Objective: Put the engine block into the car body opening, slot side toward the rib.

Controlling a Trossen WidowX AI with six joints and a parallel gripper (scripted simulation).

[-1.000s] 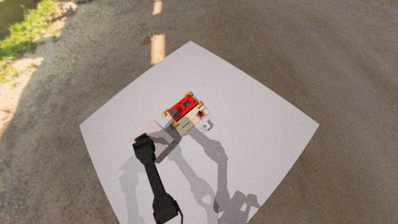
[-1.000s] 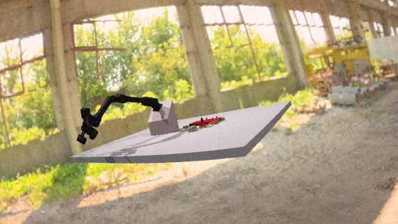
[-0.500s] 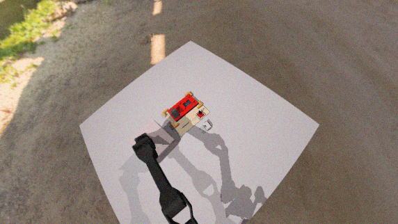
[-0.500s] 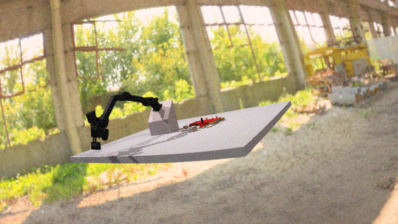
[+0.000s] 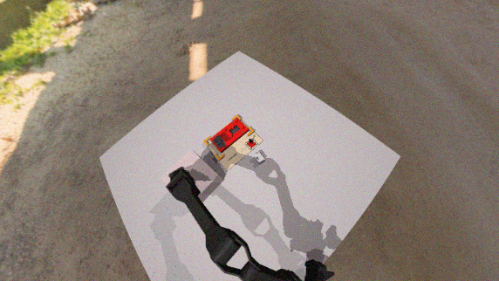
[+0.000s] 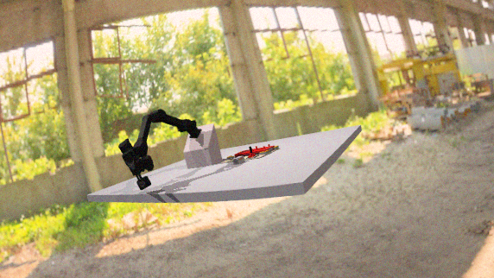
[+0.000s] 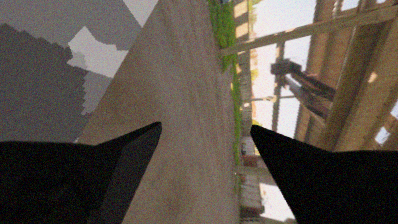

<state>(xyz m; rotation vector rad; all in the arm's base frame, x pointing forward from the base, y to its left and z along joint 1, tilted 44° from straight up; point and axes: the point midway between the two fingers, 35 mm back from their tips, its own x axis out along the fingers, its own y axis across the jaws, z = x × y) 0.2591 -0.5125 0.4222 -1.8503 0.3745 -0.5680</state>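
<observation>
Now: the grey engine block 6 cm ahead of my gripper tip, 59 cm to the left of it and 6 cm below it. Round my gripper tip: beige board (2 cm ahead, 78 cm to the left, 7 cm below).
</observation>
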